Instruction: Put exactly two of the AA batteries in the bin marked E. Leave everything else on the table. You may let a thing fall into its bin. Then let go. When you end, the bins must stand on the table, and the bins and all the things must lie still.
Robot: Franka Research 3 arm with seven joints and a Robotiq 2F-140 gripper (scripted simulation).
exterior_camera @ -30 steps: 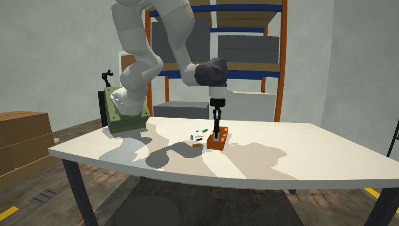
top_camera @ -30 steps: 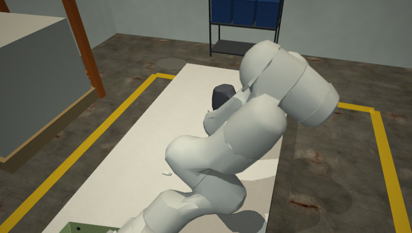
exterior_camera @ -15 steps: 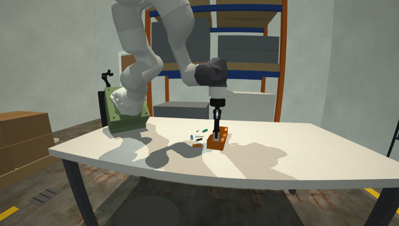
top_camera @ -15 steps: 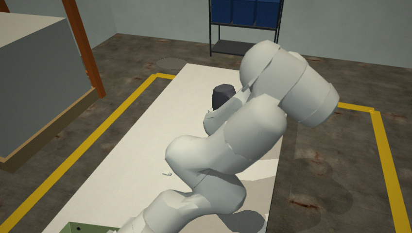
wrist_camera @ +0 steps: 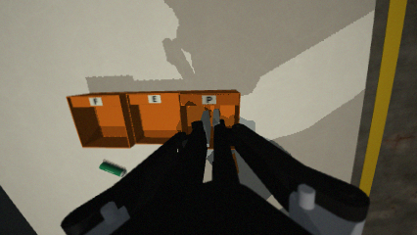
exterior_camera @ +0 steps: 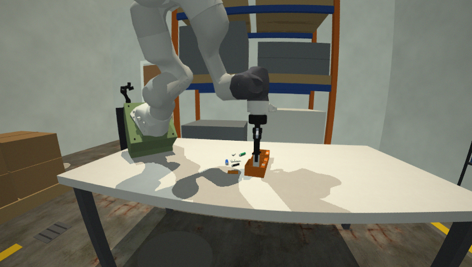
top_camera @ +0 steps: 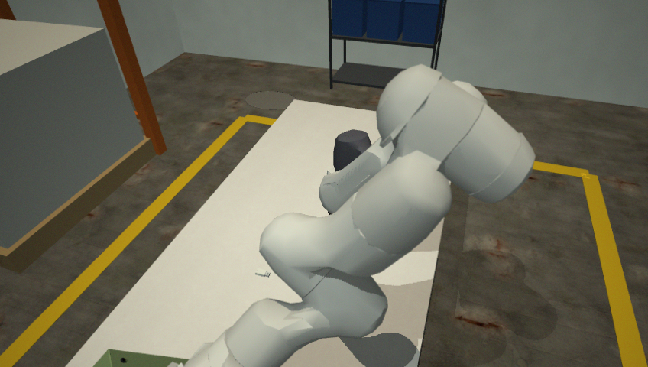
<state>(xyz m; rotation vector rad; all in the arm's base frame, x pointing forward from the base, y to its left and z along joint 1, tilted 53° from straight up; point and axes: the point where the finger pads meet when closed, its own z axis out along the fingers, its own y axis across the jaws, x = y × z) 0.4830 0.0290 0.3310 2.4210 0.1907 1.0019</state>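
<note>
Now: hand 90 mm to the right of the orange bin row, 30 mm above it and 20 mm short of it. The rest, counted from my hand: orange AA battery (100 mm behind, 50 mm below, 10 mm to the right); then domino (130 mm to the left, 100 mm behind, 50 mm below); then black stick (90 mm behind, 70 mm to the left, 50 mm below).
</note>
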